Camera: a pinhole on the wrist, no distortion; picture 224 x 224 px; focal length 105.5 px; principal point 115.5 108.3 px. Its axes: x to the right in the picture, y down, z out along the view. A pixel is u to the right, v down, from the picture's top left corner.
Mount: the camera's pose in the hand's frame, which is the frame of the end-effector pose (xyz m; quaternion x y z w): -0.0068 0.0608 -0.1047 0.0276 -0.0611 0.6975 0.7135
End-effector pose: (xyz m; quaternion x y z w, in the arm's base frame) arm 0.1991 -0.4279 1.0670 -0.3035 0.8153 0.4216 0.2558
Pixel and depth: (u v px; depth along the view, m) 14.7 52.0 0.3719
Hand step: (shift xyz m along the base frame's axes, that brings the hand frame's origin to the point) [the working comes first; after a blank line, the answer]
In the camera's frame: -0.3553 -0.1985 0.3719

0.1667 -0.0119 -0.4118
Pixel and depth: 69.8 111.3 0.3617
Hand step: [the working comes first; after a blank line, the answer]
In the camera's frame: -0.1567 0.0103 0.3617

0.1626 0.1432 -0.1688
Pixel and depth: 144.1 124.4 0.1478
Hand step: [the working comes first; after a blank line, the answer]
In the camera's frame: 0.0401 0.0226 0.1478

-0.0269 0.0866 0.0446
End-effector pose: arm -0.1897 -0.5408 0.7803 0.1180 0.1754 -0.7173 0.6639
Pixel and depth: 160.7 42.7 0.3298
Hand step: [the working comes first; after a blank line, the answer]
In the camera's frame: 0.1413 -0.2051 0.3298

0.1528 -0.2789 0.1380
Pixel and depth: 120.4 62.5 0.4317
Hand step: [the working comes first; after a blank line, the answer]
In the camera's frame: 0.0201 -0.1874 0.4317

0.0288 -0.2833 0.2380
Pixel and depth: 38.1 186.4 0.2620
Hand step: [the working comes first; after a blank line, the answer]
In the camera's frame: -0.1922 0.1940 0.2620

-0.1292 0.1569 0.2132
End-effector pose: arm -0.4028 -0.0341 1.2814 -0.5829 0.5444 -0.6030 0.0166
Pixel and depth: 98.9 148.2 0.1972
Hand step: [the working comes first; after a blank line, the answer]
In the camera's frame: -0.0310 0.0746 0.1972

0.0849 0.0038 -0.0903
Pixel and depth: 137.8 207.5 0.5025
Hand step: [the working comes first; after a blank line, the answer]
In the camera's frame: 0.1062 0.4725 0.5025

0.3668 0.0357 -0.5261
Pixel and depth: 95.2 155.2 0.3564
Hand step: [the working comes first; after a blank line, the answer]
In the camera's frame: -0.0686 0.1584 0.3564

0.2557 -0.0086 -0.1570
